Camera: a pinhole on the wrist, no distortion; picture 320 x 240 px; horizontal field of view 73.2 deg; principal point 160.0 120.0 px. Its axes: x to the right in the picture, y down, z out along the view. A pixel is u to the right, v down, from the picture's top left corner.
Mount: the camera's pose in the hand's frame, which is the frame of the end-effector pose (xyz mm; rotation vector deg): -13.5 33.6 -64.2 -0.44 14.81 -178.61
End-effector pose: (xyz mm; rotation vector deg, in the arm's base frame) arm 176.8 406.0 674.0 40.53 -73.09 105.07
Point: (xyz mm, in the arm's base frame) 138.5 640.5 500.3
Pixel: behind the camera
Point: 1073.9 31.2 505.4
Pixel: outside the picture
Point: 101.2 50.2 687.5
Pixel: 179.9 30.9
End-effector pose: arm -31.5 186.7 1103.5 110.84 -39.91 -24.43
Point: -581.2 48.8 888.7
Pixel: 285.5 91.2
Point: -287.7 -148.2 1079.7
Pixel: 145.6 16.6
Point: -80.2 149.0 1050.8
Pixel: 162.5 163.8
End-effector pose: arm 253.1 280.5 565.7 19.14 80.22 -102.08
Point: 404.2 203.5 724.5
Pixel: 301.9 108.4
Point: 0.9 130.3 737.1
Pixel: outside the picture
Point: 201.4 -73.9 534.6
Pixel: 29.1 108.0
